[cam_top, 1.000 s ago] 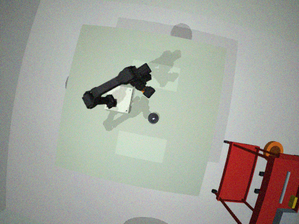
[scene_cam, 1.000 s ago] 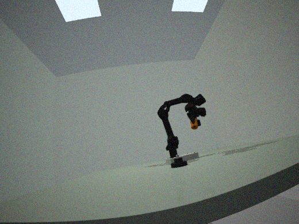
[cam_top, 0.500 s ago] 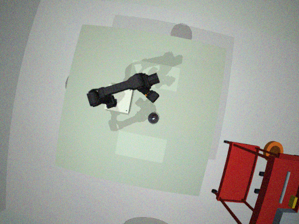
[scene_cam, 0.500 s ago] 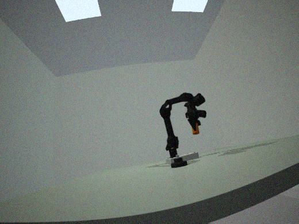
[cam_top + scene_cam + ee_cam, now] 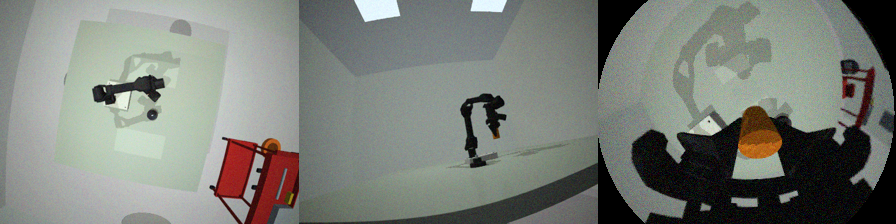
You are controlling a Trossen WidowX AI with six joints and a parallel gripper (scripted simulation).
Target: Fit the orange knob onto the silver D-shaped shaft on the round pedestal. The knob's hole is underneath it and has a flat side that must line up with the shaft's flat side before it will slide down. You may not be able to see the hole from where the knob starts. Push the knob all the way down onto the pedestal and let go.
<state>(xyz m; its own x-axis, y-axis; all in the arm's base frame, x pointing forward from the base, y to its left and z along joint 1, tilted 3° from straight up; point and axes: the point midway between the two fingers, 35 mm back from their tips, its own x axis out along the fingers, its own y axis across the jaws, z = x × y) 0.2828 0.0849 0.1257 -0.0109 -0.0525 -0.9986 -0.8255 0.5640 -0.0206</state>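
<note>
The round pedestal is 16 cm to the right of my gripper tip, 11 cm below it and 5 cm ahead of it. Round my gripper tip: orange knob (3 cm above).
</note>
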